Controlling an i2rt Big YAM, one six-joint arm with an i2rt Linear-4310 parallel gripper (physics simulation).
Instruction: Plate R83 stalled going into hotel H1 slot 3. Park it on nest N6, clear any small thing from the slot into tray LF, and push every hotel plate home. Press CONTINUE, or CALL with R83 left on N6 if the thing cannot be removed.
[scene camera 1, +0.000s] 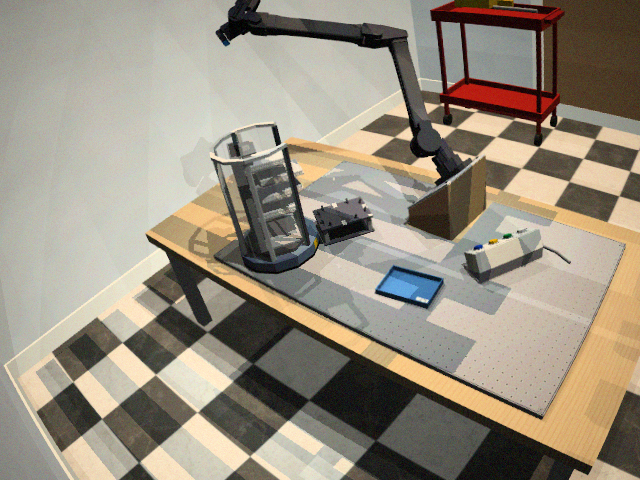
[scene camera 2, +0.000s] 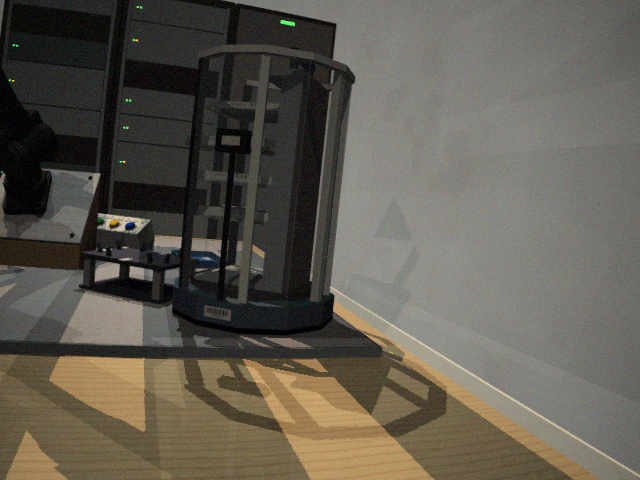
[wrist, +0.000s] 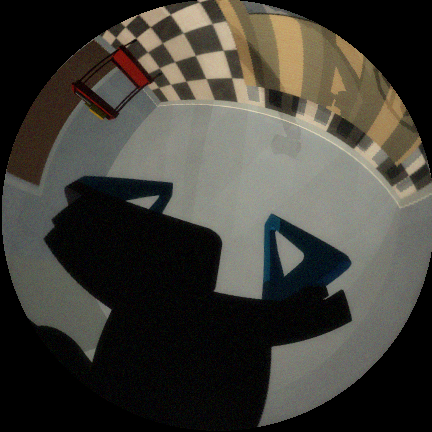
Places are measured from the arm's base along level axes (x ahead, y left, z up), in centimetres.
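Where they show: gripper, between the fingertips: (scene camera 1: 237, 36) (wrist: 220, 203); arm's base, origin of its link: (scene camera 1: 455, 173) (scene camera 2: 28, 194).
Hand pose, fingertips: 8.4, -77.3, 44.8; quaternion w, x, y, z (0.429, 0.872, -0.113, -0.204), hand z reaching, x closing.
Note:
Things, the pixels of their top centre, and the offset from my fingertips, as dx, dy, dz. "spot": a spot on its surface instead.
- button box, centre of its top: (scene camera 1: 505, 237) (scene camera 2: 112, 215) +8.1, +101.8, -49.9
- black post with a small display, a spot on its surface: (scene camera 2: 232, 140) spot: +26.8, +27.3, -33.2
My gripper (scene camera 1: 223, 39) (wrist: 220, 203) is open and empty, high above and beyond the hotel at the wall side. The hotel (scene camera 1: 279, 262) (scene camera 2: 268, 316) is a tall round frame on a blue base, with several pale plates (scene camera 1: 279, 193) (scene camera 2: 219, 176) stacked inside. Slot numbers and any small thing in a slot cannot be made out. A dark stand with pegs (scene camera 1: 343, 210) (scene camera 2: 135, 259) is beside the hotel, with no plate on it. A blue tray (scene camera 1: 405, 284) (scene camera 2: 199, 256) has a small white label; its lettering is unreadable. The button box (scene camera 1: 504, 254) (scene camera 2: 124, 235) has blue, yellow and green buttons.
The arm's wooden wedge mount (scene camera 1: 444, 209) (scene camera 2: 41, 253) stands at the table's back. A black post with a small display (scene camera 2: 232, 140) stands at the hotel. A red cart (scene camera 1: 498, 97) (wrist: 131, 67) is on the floor behind. Walls are near the hotel end.

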